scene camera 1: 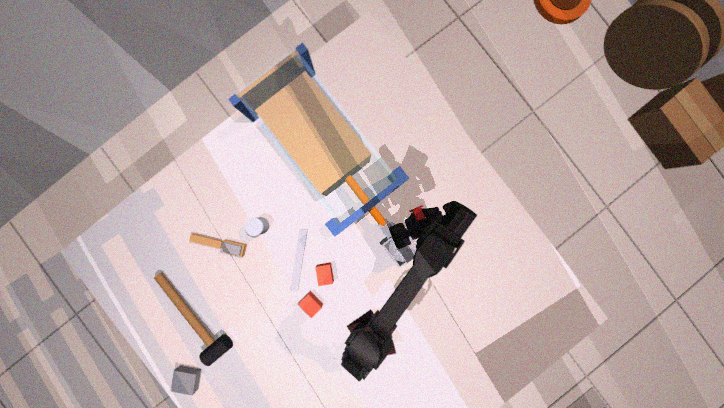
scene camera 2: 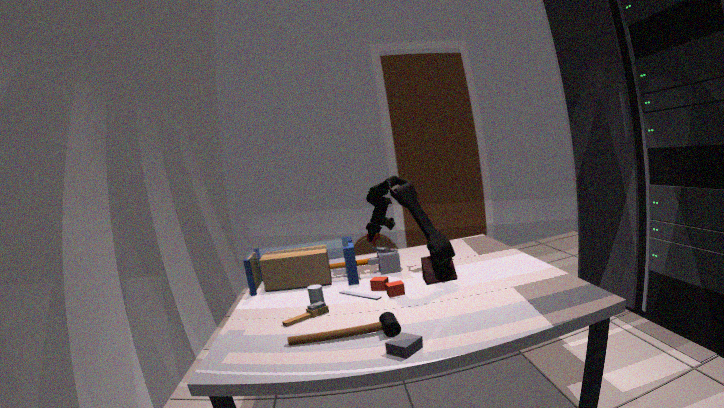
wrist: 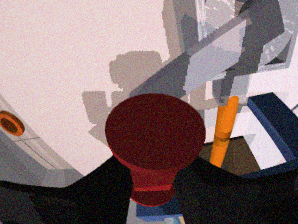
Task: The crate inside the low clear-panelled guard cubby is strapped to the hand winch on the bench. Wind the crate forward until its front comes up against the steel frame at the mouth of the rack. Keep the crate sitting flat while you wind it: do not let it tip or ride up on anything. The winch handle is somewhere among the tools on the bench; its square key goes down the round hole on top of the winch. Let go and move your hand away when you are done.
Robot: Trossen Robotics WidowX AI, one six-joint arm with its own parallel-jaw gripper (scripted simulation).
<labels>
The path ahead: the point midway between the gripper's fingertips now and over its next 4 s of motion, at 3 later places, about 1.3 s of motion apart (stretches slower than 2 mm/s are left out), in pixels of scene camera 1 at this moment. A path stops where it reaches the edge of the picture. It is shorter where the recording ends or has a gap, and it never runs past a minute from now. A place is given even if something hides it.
The gripper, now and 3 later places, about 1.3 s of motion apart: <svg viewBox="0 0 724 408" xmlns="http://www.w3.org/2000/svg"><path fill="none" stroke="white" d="M416 212L398 209L375 222L366 241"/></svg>
</labels>
